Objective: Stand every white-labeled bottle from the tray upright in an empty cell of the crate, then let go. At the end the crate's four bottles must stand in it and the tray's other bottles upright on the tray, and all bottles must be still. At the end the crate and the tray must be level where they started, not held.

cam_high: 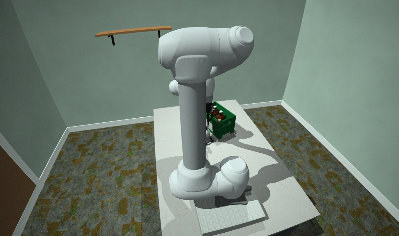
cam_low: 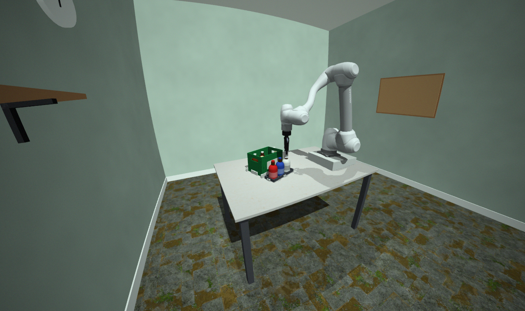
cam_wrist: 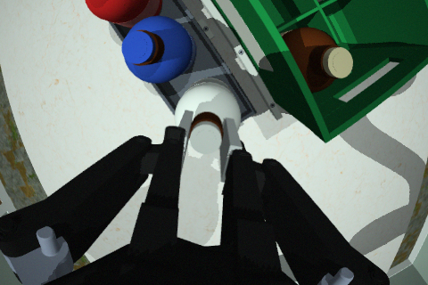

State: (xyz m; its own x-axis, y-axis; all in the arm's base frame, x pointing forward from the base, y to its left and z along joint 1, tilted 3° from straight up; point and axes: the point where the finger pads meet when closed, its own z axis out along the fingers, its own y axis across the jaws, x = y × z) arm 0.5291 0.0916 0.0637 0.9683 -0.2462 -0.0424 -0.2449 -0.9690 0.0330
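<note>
Now: the white-labeled bottle 9 cm below my hand. The rest, counted from my hand: blue bottle (8 cm ahead, 5 cm to the left, 9 cm below); red bottle (15 cm ahead, 9 cm to the left, 9 cm below); dark tray (8 cm ahead, 5 cm to the left, 16 cm below).
</note>
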